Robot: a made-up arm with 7 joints.
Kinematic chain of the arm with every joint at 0, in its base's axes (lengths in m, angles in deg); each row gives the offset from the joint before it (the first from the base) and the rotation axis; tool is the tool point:
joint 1: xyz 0 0.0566 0 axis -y
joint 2: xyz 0 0.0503 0 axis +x
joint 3: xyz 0 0 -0.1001 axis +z
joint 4: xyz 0 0 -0.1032 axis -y
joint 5: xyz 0 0 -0.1 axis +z
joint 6: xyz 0 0 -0.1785 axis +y
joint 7: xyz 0 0 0 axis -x
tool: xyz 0 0 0
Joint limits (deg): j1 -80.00..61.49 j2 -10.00..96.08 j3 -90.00..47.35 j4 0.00..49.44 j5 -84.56..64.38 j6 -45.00..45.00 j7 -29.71..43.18
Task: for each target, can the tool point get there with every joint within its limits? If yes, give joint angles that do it. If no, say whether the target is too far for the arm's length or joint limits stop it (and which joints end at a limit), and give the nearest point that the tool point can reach.
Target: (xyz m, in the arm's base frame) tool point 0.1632 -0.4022 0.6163
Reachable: no: too far | nearest point 0.3886 -0.0949 -0.0278 | short by 0.748 m
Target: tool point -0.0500 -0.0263 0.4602
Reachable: no: joint limits stop it (at a limit: joint 2, joint 3, joint 4) | nearest point -0.0262 0.4726 0.2410 | short by 0.546 m
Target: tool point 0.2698 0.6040 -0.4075
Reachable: no: too far | nearest point 0.1865 0.4505 -0.2816 | short by 0.215 m
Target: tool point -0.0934 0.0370 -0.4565
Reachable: yes | joints -17.32 4.40 -66.04 24.43 -13.37 10.67 17.17
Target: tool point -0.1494 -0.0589 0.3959
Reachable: no: joint limits stop it (at a limit: joint 1, joint 2, joint 3, joint 4) | nearest point -0.3366 -0.1682 -0.0594 | short by 0.504 m
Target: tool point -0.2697 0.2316 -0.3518
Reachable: yes | joints -51.78 30.98 -46.21 34.63 -23.44 -22.07 20.20
